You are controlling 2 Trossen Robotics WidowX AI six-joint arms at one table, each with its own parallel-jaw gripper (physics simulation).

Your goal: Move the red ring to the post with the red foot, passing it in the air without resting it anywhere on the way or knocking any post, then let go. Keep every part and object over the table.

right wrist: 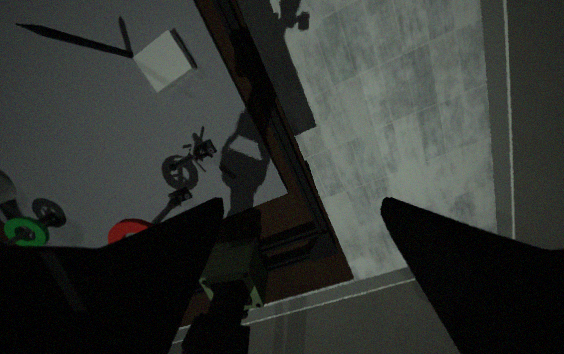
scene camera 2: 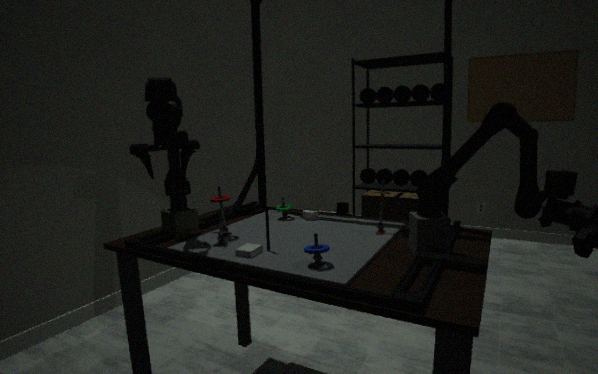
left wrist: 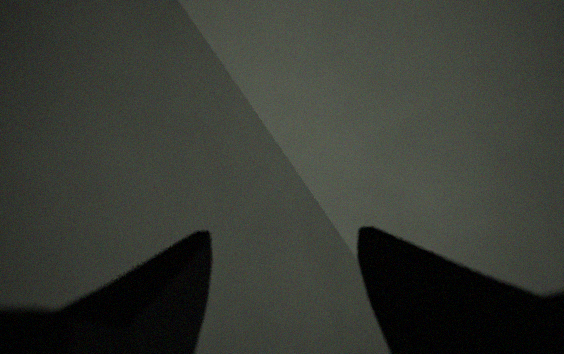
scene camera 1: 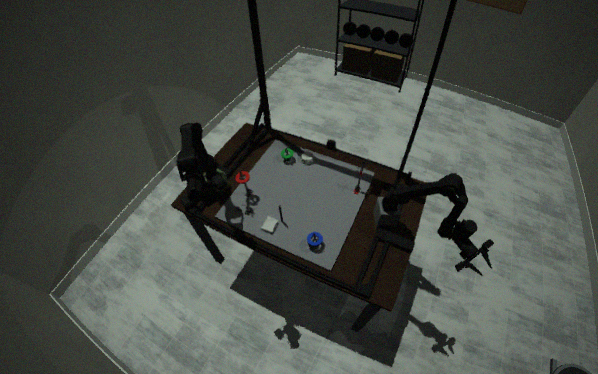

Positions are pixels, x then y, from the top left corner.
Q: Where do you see a green ring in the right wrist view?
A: At 42, 234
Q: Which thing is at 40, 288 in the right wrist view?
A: The right gripper.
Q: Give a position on a white block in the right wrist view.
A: At 165, 62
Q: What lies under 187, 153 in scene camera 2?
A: The right gripper.
